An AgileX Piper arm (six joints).
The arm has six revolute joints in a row. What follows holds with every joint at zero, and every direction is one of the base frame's.
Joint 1 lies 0.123 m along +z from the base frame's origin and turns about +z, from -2.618 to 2.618 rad.
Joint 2 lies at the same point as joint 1 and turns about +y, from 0 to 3.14 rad.
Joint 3 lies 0.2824 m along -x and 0.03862 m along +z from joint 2 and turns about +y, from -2.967 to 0 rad.
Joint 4 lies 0.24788 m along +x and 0.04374 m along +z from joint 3 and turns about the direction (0.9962, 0, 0.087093), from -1.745 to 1.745 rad.
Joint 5 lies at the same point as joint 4 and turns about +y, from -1.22 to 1.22 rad.
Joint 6 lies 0.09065 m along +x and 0.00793 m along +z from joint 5 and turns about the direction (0.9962, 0, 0.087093), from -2.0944 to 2.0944 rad.
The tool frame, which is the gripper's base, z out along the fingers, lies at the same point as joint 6; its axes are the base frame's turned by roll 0, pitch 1.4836 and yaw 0 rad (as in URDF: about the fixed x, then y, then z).
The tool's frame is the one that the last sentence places.
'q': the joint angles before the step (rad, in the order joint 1, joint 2, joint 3, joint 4, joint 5, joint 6). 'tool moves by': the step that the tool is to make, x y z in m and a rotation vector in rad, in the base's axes. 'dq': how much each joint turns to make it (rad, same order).
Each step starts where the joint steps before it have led.
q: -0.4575, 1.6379, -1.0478, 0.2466, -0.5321, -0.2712
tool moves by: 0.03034, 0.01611, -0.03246, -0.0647, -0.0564, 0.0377
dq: 0.0787, 0.1337, -0.0001, -0.0064, -0.2182, -0.0026
